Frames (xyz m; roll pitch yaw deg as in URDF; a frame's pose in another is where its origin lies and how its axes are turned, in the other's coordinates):
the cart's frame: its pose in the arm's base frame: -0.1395 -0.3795 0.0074 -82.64 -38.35 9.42
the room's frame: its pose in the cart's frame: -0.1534 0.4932 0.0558 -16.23 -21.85 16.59
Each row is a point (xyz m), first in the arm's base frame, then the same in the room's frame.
Working: the arm's base frame: its pose in the room's frame: 0.2898 -0.4284 0.0642 109.66 26.36 32.71

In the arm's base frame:
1: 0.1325 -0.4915 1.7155
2: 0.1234 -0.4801 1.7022
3: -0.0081 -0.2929 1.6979
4: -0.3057 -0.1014 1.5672
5: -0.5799 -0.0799 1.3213
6: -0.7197 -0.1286 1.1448
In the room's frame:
1: 0.7848 -1.8340 -0.9265
2: 0.7789 -1.8274 -0.9088
3: 0.7780 -1.8981 -0.6912
4: 0.6058 -1.9390 -0.3580
5: 0.3163 -1.8583 -0.1440
6: 0.1173 -1.7691 -0.0698

